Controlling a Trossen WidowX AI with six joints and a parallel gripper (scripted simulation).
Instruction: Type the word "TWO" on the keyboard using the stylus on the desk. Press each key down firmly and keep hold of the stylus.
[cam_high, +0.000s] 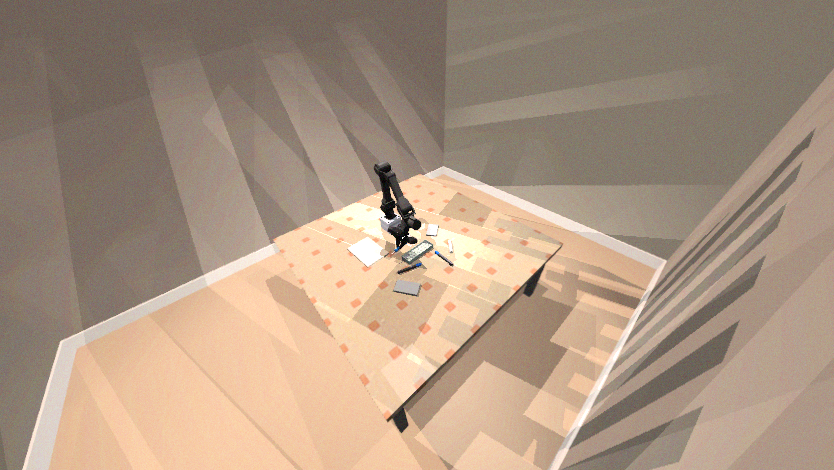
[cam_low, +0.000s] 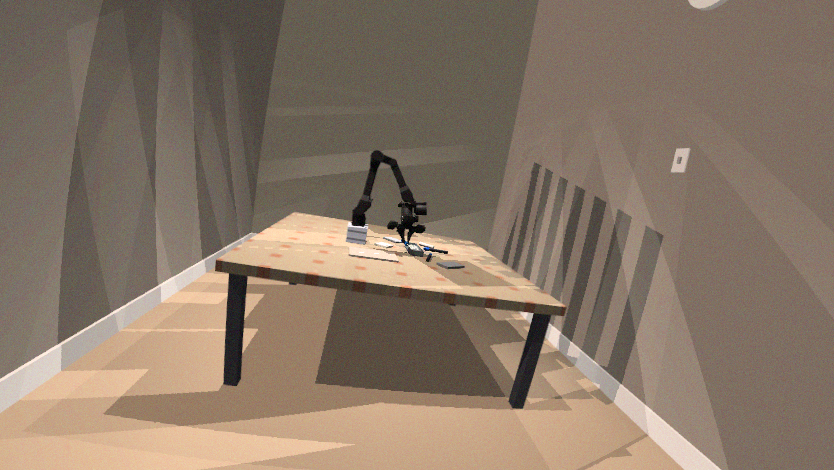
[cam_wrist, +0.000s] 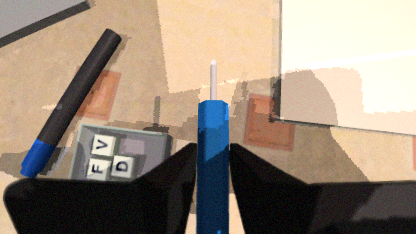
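Now: gripper tip 10 mm to the left of the blue stylus. Round my gripper tip: white paper sheet (170 mm behind, 100 mm to the right, 50 mm below); grey stylus tip (50 mm to the right); small white pad (120 mm to the left, 90 mm behind, 50 mm below).
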